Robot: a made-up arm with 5 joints.
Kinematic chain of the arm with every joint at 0, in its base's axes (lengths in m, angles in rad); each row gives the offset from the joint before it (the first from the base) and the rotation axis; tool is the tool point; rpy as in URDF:
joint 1: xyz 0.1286 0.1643 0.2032 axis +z
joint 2: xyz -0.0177 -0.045 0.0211 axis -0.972 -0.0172 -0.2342
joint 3: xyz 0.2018 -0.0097 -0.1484 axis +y
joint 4: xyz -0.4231 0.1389 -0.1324 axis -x
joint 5: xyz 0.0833 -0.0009 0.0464 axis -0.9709 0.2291 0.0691
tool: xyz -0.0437 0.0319 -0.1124 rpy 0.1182 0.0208 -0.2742
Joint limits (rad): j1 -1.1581..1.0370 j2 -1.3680..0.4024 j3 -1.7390..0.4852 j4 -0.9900..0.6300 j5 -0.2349..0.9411
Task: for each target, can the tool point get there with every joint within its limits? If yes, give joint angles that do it. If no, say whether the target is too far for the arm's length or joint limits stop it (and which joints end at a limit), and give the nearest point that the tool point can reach.
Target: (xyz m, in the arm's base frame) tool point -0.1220 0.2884 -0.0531
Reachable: yes | joints 0.0298 -0.2366 0.0994 -0.8040 0.8222
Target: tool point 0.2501 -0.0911 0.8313
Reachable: no: joint limits stop it (at a limit: joint 1, joint 2, joint 3, joint 4, joint 5) | nearest point -0.0223 -0.0437 0.3743 | short by 0.534 m
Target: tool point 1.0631 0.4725 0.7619
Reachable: no: too far | nearest point 0.7208 0.3596 0.3654 | short by 0.536 m
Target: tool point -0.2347 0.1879 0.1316
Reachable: yes | joints 0.6195 -0.9803 0.1028 -0.1720 0.3867
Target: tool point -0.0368 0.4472 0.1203
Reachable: yes | joints -0.4834 -0.8692 0.2201 0.3690 0.2354
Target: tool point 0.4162 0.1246 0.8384
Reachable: no: joint limits stop it (at a limit: joint 1, joint 2, joint 3, joint 5) | nearest point 0.7341 0.1922 0.3684 | short by 0.571 m
